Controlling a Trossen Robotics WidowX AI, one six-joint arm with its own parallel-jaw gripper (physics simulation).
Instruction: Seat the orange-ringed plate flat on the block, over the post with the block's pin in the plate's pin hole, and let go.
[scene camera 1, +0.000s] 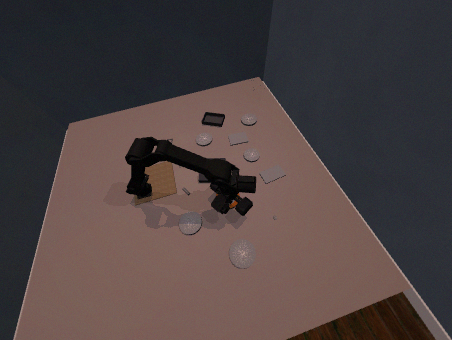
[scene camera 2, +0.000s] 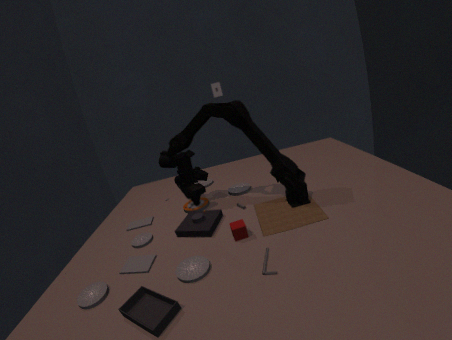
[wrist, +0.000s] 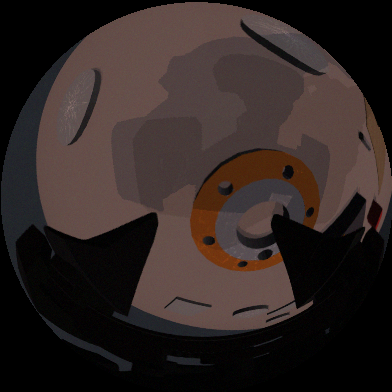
Note:
My gripper (scene camera 2: 193, 202) is open, with nothing in its grasp. Also in view: an orange-ringed plate (wrist: 255, 175). A dark tray (scene camera 2: 145, 307) rests on the table.
My gripper is seen too in the wrist view (wrist: 217, 220).

